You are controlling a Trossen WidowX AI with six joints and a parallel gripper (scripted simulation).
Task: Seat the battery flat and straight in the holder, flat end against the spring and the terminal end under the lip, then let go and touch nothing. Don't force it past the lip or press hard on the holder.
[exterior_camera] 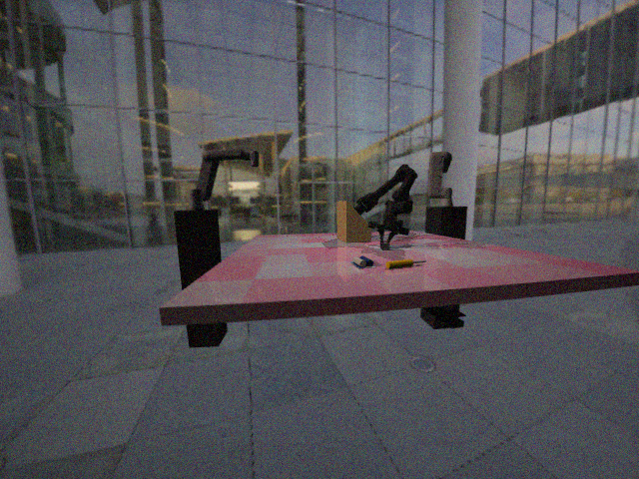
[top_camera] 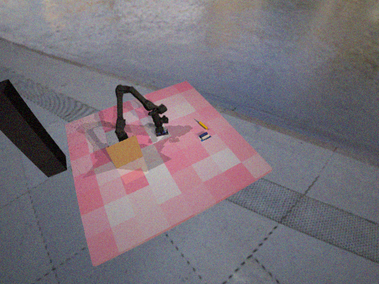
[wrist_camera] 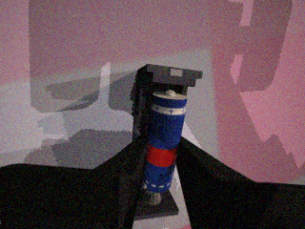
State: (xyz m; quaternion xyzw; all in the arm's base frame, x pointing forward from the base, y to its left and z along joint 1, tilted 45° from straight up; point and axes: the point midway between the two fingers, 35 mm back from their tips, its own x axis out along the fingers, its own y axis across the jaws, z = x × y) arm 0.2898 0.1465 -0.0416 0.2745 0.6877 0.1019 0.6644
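Now: the battery 1 cm above my gripper tip. Also, from my gripper tip: yellow-handled screwdriver 33 cm ahead, 4 cm to the right.
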